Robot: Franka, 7 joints.
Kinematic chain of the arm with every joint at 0, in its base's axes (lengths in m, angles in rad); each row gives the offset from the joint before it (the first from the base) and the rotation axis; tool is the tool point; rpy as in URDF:
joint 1: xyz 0 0 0.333 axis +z
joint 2: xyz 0 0 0 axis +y
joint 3: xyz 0 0 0.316 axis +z
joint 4: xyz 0.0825 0 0 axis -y
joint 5: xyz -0.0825 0 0.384 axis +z
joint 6: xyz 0 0 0 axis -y
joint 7: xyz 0.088 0 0 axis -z
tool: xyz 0 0 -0.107 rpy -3.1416 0 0
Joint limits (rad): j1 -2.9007..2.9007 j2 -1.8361..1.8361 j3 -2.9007..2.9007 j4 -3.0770..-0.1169 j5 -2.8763..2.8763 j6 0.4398..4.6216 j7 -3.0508..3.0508
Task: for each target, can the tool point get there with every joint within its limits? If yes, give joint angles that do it. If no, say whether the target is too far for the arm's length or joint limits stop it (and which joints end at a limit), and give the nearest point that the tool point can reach.
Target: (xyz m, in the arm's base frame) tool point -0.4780 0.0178 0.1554
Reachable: yes | joints -1.2365 -0.9529 -2.1063 -2.1924 0.2671 1.9886 2.5717
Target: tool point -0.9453 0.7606 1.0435
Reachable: no: too far | nearest point -0.5768 0.4641 0.7665 | short by 0.548 m
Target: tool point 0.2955 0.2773 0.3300
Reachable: yes | joints -1.1522 0.8499 1.9223 -2.6575 1.6874 2.8354 2.0272
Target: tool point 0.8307 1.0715 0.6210
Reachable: no: too far | nearest point 0.5142 0.6632 0.5113 | short by 0.528 m
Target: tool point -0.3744 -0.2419 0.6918
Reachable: yes | joints 1.5155 -1.5178 0.6948 -2.1777 -0.4267 4.2048 -0.3249
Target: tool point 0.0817 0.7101 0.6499
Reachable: yes | joints -0.9353 -1.4847 1.1171 -1.3165 -2.2295 2.1778 2.0663
